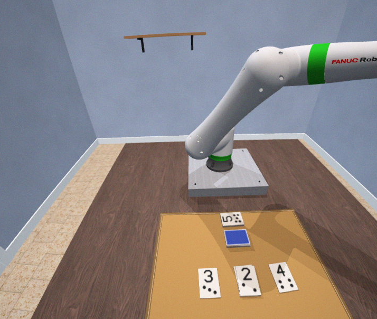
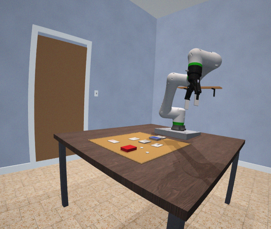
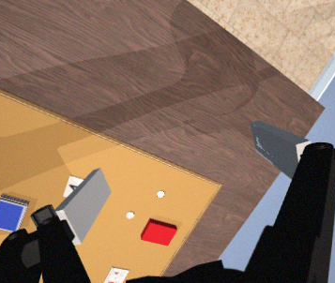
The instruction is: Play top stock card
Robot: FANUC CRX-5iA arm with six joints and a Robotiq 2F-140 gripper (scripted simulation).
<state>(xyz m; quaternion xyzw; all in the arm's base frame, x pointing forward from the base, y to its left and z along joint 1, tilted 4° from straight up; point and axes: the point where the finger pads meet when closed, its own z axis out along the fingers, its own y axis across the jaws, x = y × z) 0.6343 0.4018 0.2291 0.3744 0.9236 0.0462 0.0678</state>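
Now: the card 190 mm behind my hand, 390 mm to the right of it and 310 mm below it. Also, from my hand: tan card cloth 400 mm to the right, 340 mm below; then red box 210 mm ahead, 320 mm to the right, 310 mm below.
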